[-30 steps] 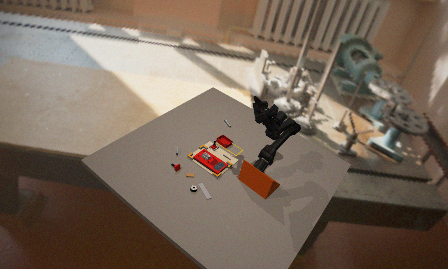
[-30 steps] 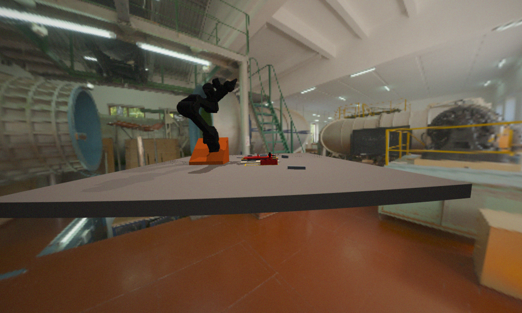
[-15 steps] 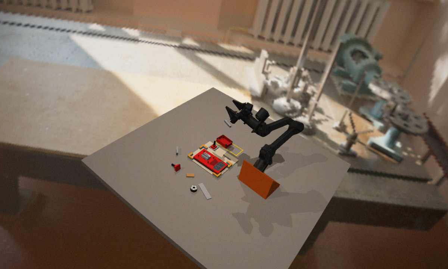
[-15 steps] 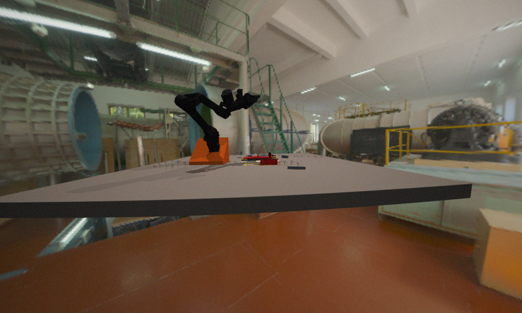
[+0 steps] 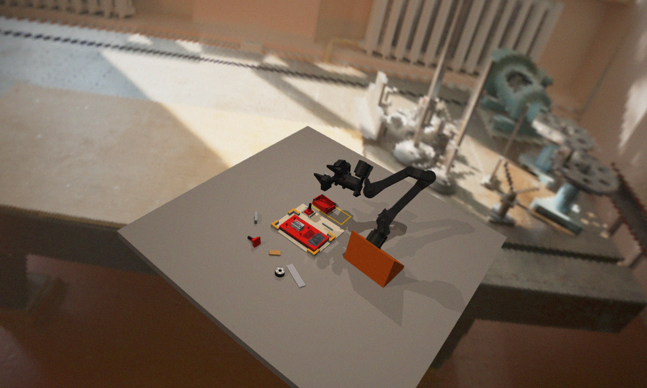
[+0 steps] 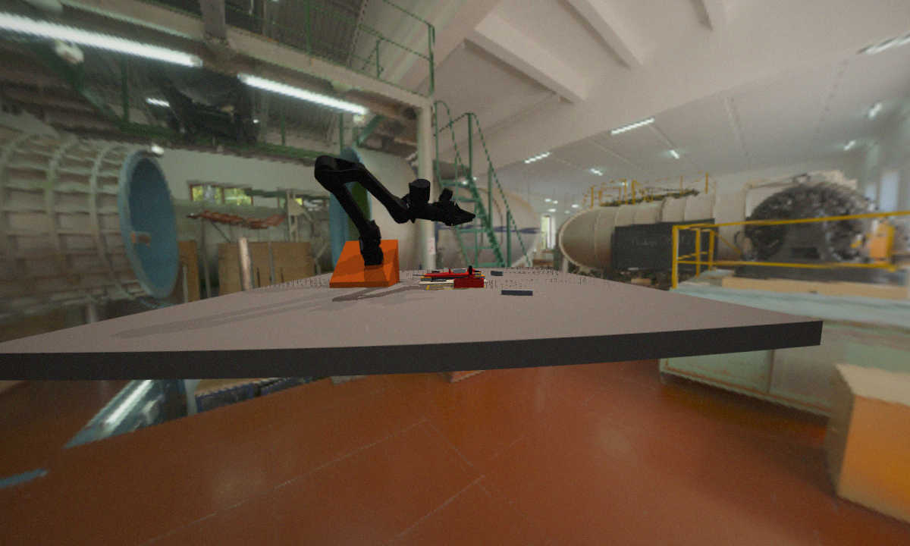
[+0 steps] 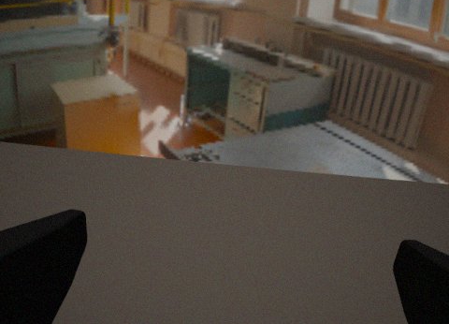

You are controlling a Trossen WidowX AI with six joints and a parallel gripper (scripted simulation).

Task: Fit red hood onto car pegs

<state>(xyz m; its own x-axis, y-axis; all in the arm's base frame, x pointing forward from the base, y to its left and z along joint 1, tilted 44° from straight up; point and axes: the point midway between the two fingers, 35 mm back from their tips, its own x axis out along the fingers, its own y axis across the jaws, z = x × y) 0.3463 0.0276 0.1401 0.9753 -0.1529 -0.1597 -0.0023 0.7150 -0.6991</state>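
My gripper tip is 22 cm above the red hood, 5 cm to the left of it and 3 cm past it. Round my gripper tip: jig (22 cm below, 14 cm to the left, 7 cm behind); grey engine block (20 cm below, 18 cm to the left, 5 cm behind).
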